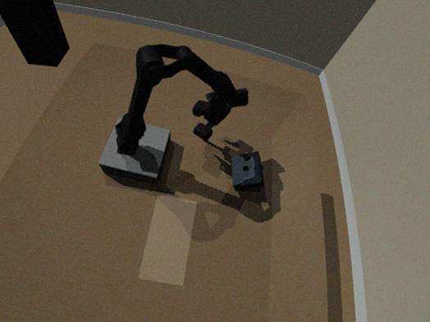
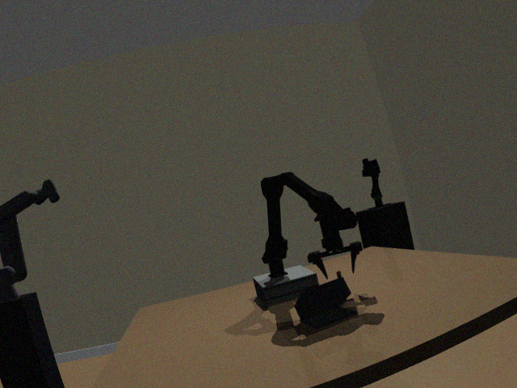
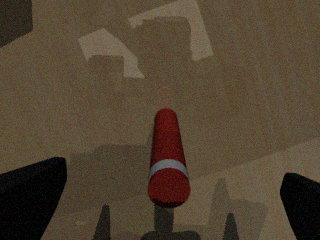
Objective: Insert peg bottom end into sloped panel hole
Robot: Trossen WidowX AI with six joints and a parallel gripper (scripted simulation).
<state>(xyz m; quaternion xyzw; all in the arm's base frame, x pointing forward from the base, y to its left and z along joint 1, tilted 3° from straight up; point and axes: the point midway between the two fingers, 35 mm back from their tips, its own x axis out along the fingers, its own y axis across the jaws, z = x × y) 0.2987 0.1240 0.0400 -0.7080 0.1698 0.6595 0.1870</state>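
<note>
Right now the red round peg is 1 cm below my gripper tip and 1 cm behind it. Also, from my gripper tip: sloped panel 16 cm ahead, 15 cm to the right, 1 cm below.
</note>
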